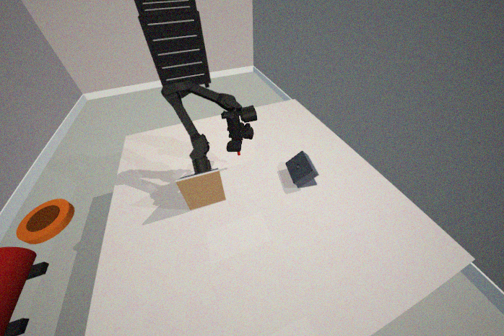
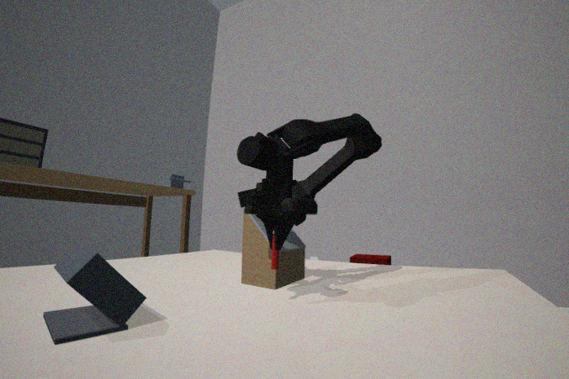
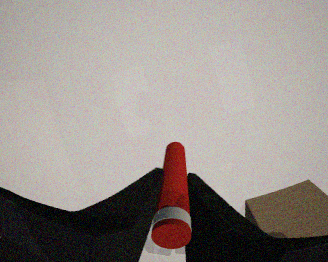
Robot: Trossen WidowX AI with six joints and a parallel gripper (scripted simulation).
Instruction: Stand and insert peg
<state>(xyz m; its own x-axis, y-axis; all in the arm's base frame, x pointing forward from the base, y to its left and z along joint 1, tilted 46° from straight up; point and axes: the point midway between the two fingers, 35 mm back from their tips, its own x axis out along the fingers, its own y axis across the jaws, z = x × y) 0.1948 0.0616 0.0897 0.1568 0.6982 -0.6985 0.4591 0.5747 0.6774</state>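
Right now my gripper tip is 24 cm short of the dark sloped panel, 21 cm to the left of it and 5 cm above it. From my gripper tip the other things lie so: red peg: 2 cm above.
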